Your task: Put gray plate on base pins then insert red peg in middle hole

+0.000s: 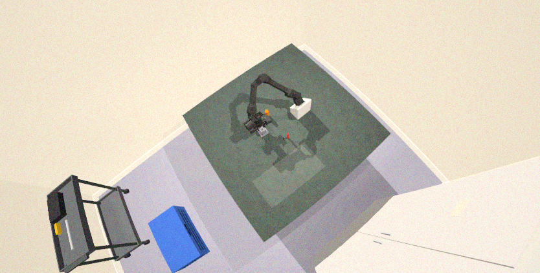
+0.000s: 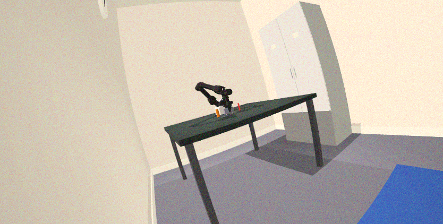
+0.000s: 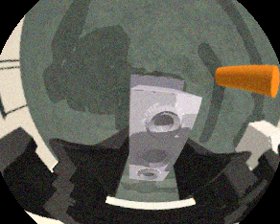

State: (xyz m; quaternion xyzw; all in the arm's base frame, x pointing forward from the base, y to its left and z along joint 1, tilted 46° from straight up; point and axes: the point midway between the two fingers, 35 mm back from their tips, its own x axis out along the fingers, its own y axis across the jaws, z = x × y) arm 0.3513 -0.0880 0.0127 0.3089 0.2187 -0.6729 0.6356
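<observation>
My gripper tip is 3 cm below the gray plate. The rest, counted from my gripper tip: orange cylinder 12 cm behind, 7 cm to the right, 1 cm above; then red peg 19 cm to the left, 12 cm behind, 1 cm above.
</observation>
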